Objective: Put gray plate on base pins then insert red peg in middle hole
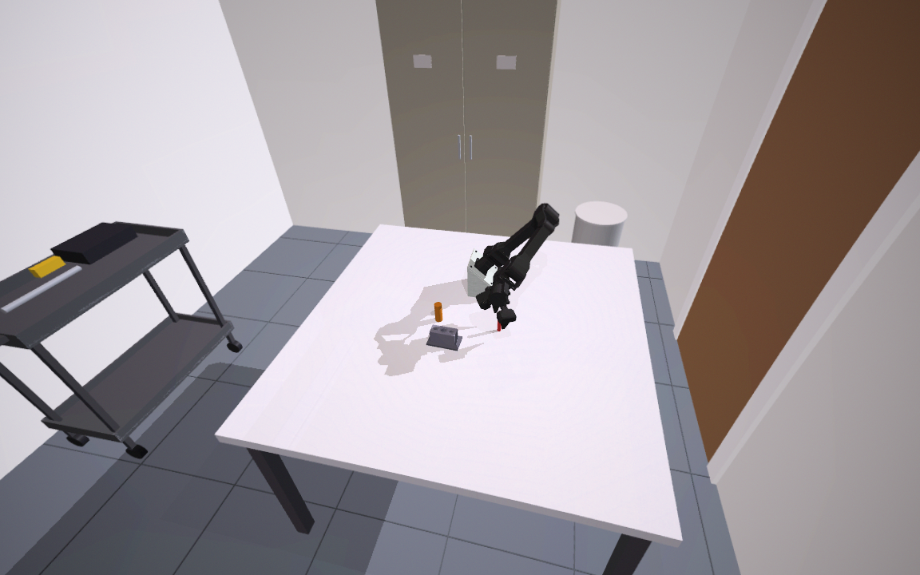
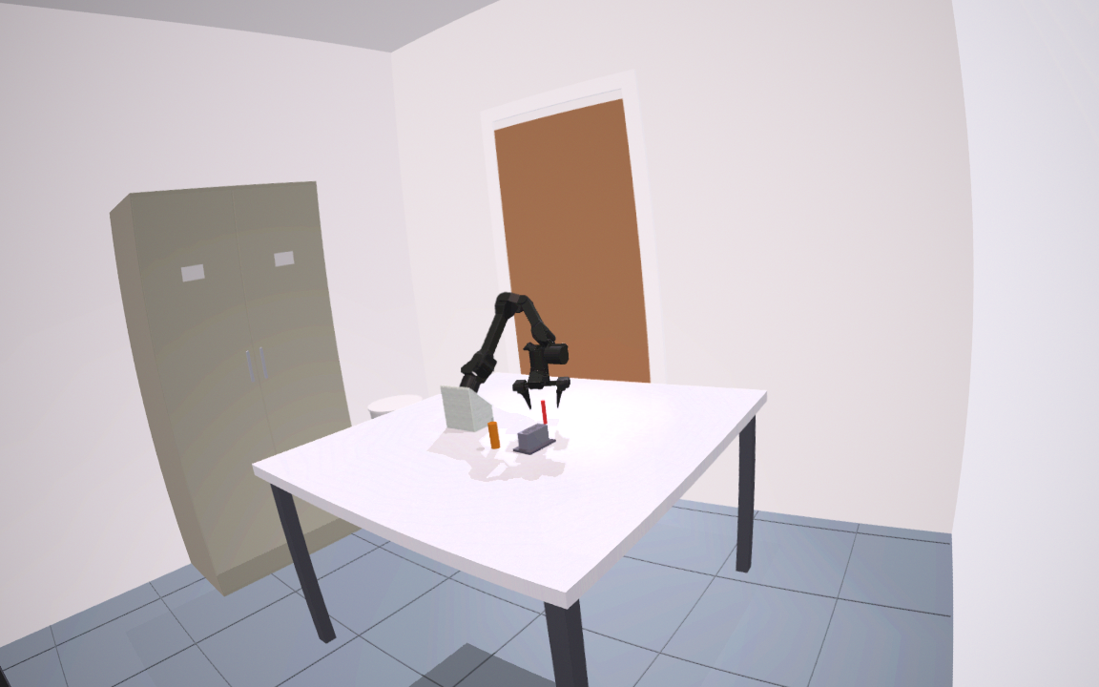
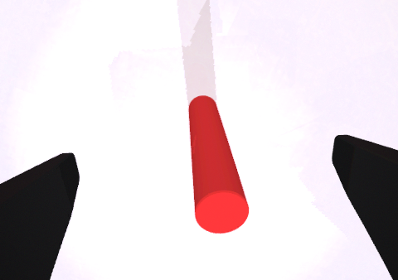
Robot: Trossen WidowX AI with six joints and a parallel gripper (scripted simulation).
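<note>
Now: the red peg 1 cm below my gripper tip. Round my gripper tip: base 10 cm ahead, 19 cm to the right, 4 cm below; then gray plate 10 cm ahead, 19 cm to the right, 1 cm below; then orange cylinder 2 cm behind, 24 cm to the right, 1 cm below.
</note>
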